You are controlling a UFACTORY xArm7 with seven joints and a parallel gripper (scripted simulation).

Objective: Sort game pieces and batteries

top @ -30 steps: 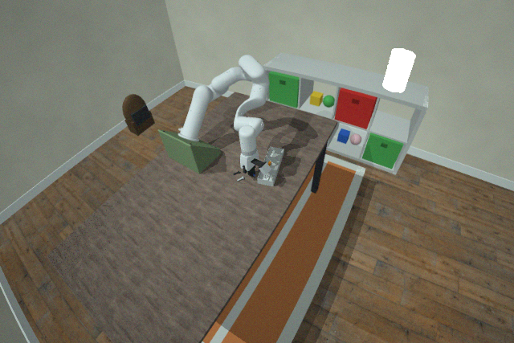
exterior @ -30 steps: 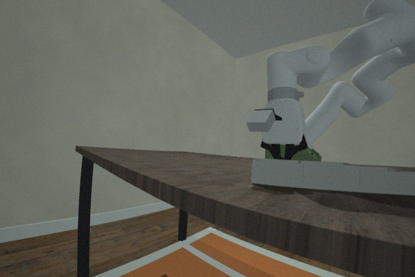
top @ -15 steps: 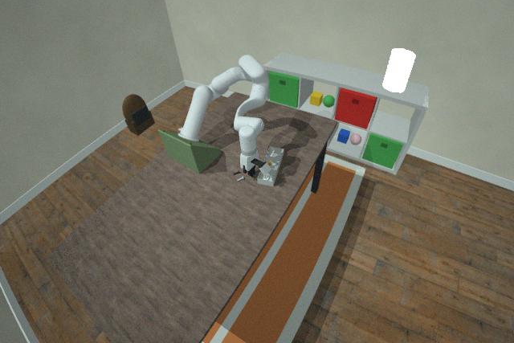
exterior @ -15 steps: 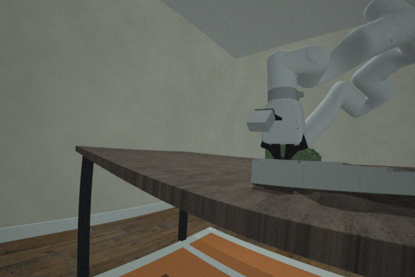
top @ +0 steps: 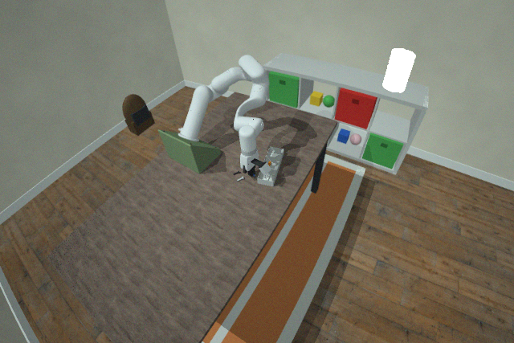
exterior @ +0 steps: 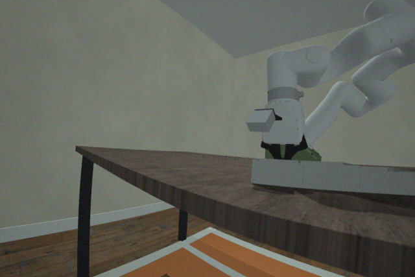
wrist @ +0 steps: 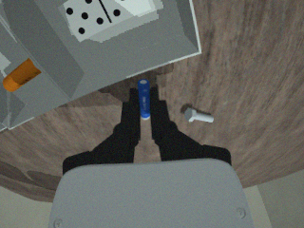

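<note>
The white bin is 7 cm ahead of my hand and 10 cm to the left of it. Also, from my hand: silver piece (3 cm behind, 5 cm to the right, 2 cm below); then blue battery (2 cm below); then black bolt (7 cm behind, 3 cm to the right, 2 cm below).
</note>
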